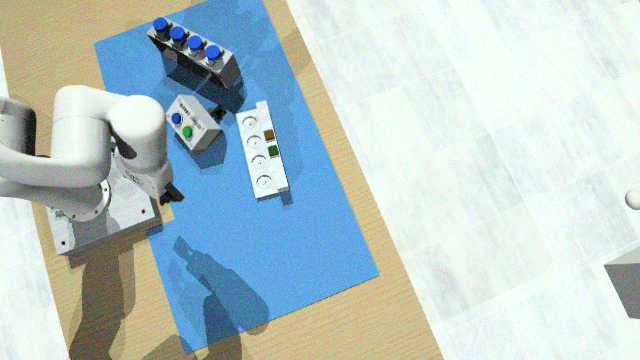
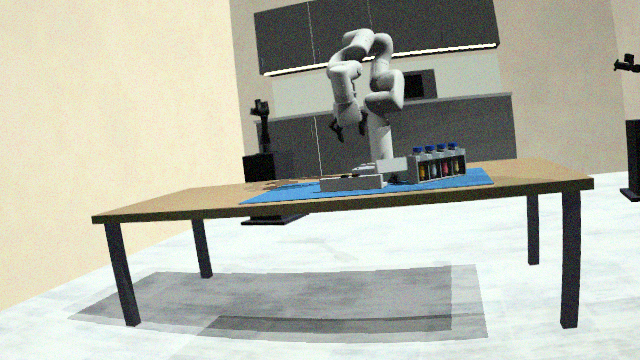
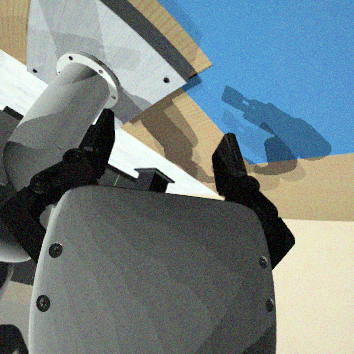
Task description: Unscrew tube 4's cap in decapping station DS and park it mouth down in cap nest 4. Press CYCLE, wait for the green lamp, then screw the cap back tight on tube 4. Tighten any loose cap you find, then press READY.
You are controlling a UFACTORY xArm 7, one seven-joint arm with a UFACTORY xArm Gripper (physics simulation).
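Frame: origin at the arm's base, x right, y back, z down, level; centimetres.
Seen in the pictures: gripper, between the fingertips: (image 2: 352, 138) (image 3: 168, 133); arm's base, origin of its link: (image 1: 85, 195) (image 3: 88, 80).
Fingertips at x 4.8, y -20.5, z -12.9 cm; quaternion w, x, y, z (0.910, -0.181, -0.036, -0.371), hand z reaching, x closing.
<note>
Offsets run from my fingertips to a thing's top centre. "spot": to the spot under its first point. Level surfaces: height alone.
My gripper (image 1: 173, 199) (image 2: 352, 137) (image 3: 168, 133) is open and empty, high above the table near the robot's base, away from the rack and nests. Several blue-capped tubes @(dx -33.8, dy -12.2, dz +4.8 cm) (image 1: 194, 43) (image 2: 430, 149) stand upright in a grey rack @(spot: dx -28.2, dy -18.4, dz +13.2 cm) (image 1: 231, 74) (image 2: 413, 171); tube numbers and cap tightness cannot be read. A white block @(dx -7.9, dy -22.4, dz +11.6 cm) (image 1: 273, 188) (image 2: 350, 184) has a row of round nests without caps, plus an amber square @(spot: dx -10.0, dy -25.2, dz +11.6 cm) (image 1: 269, 134) and a dark green square @(spot: dx -6.0, dy -25.5, dz +11.6 cm) (image 1: 273, 150). A grey box carries a blue button @(spot: dx -17.9, dy -4.5, dz +9.8 cm) (image 1: 176, 118) and a green button @(spot: dx -13.8, dy -6.6, dz +9.9 cm) (image 1: 187, 132); its lettering is illegible.
A small black fixture @(spot: dx -20.1, dy -13.3, dz +16.0 cm) (image 1: 218, 112) stands beside the grey box, between rack and white block; whether it is station DS is unclear. Everything stands on a blue mat @(dz +16.9 cm) (image 1: 320, 240) (image 2: 290, 193) on a wooden table @(dz +17.2 cm) (image 1: 395, 310) (image 2: 165, 204). The base plate (image 1: 131, 215) (image 3: 145, 65) is below the gripper.
</note>
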